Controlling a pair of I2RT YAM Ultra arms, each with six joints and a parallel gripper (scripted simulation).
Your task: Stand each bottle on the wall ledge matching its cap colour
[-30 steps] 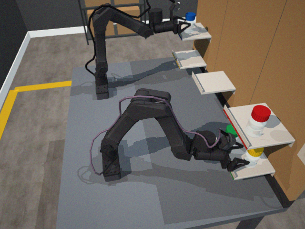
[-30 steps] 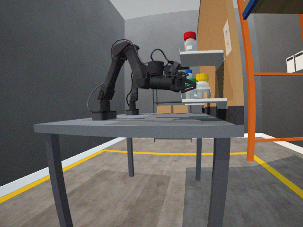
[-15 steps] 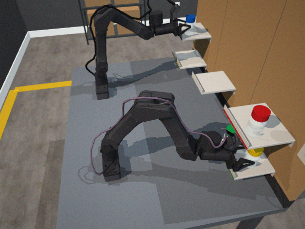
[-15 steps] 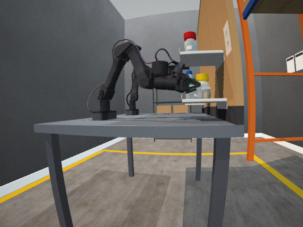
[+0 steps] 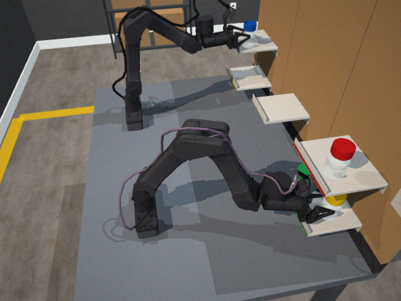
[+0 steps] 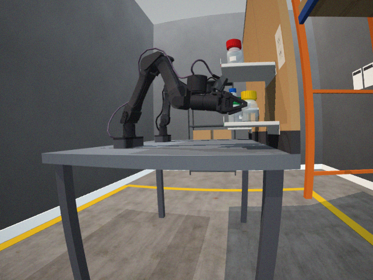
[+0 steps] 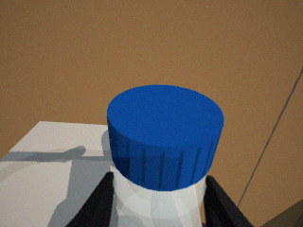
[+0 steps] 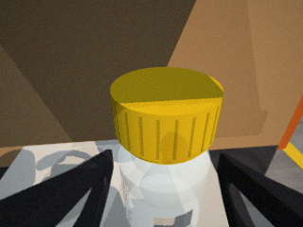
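The blue-capped bottle lies 1 cm ahead of my left hand and 1 cm below it. Round my left hand: green-capped bottle: 2 cm behind, 68 cm to the right, 20 cm below; brown wall: 14 cm ahead, 36 cm to the right, 11 cm above; red-capped bottle: 2 cm behind, 78 cm to the right, 1 cm below.
Now: the green-capped bottle 10 cm to the left of my right hand, 3 cm behind it and 1 cm below it. Also, from my right hand: brown wall 42 cm to the left, 30 cm above, 13 cm ahead; yellow-capped bottle 1 cm below, 1 cm ahead; red-capped bottle 18 cm above, 3 cm behind.
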